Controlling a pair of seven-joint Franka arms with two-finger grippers.
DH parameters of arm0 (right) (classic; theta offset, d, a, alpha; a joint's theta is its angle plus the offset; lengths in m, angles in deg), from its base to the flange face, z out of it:
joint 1: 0 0.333 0 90
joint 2: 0 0 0 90
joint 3: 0 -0.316 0.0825 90
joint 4: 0 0 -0.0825 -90
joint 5: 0 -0.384 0 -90
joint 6: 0 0 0.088 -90
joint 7: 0 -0.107 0 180
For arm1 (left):
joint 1: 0 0.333 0 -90
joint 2: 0 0 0 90
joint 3: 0 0.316 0.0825 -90
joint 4: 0 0 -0.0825 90
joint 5: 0 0.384 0 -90
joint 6: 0 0 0.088 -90
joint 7: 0 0.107 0 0
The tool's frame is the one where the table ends.
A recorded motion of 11 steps. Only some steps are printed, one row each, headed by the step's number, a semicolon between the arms.
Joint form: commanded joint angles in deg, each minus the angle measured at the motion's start. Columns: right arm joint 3, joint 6, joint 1, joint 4, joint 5, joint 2, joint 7; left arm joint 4, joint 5, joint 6, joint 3, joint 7, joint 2, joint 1.
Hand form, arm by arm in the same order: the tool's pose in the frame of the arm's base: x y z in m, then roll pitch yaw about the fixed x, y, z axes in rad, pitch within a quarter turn. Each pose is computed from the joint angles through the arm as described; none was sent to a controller.
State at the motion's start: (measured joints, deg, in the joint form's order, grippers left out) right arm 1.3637 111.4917 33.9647 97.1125 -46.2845 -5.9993 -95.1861; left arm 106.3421 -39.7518 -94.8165 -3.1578 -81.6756 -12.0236 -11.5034
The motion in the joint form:
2: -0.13 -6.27 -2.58 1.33 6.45 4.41 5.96; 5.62 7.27 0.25 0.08 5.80 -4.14 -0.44
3: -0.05 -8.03 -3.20 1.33 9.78 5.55 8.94; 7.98 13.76 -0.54 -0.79 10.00 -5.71 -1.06
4: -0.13 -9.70 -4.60 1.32 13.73 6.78 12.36; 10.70 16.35 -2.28 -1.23 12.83 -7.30 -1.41
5: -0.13 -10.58 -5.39 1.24 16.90 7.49 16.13; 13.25 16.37 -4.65 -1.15 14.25 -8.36 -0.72
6: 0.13 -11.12 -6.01 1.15 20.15 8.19 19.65; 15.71 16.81 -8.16 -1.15 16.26 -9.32 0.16
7: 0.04 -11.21 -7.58 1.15 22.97 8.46 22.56; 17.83 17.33 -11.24 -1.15 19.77 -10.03 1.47
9: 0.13 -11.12 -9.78 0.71 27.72 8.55 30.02; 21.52 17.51 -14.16 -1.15 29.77 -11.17 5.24
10: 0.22 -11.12 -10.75 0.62 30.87 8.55 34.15; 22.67 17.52 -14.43 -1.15 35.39 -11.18 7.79
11: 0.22 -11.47 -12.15 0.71 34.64 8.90 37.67; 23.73 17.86 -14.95 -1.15 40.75 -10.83 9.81
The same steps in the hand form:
2: 0.4794 0.3380 0.5806 -3.0913 0.6814 -1.1714; 0.4384 -0.1763 0.6084 3.0310 0.5399 1.0864
3: 0.4770 0.3265 0.5870 -3.0516 0.6237 -1.0900; 0.4280 -0.1760 0.5967 3.0301 0.4169 0.9908
4: 0.4781 0.3085 0.5939 -3.0160 0.5519 -1.0176; 0.4201 -0.1752 0.5870 3.0190 0.3604 0.9352
5: 0.4794 0.2965 0.5979 -2.9845 0.4893 -0.9443; 0.4195 -0.1667 0.5773 2.9988 0.3495 0.9348
6: 0.4818 0.2835 0.6024 -2.9603 0.4234 -0.8839; 0.4217 -0.1567 0.5688 2.9613 0.3209 0.9271
7: 0.4892 0.2667 0.6030 -2.9493 0.3658 -0.8537; 0.4250 -0.1437 0.5606 2.9236 0.2860 0.8996
9: 0.5020 0.2404 0.6051 -2.9272 0.2582 -0.7579; 0.4281 -0.1114 0.5423 2.8799 0.2351 0.8089
10: 0.5081 0.2267 0.6045 -2.9341 0.1932 -0.7043; 0.4308 -0.0915 0.5330 2.8713 0.2179 0.7614
11: 0.5131 0.2081 0.6051 -2.9585 0.1253 -0.6658; 0.4336 -0.0751 0.5220 2.8689 0.1987 0.7099

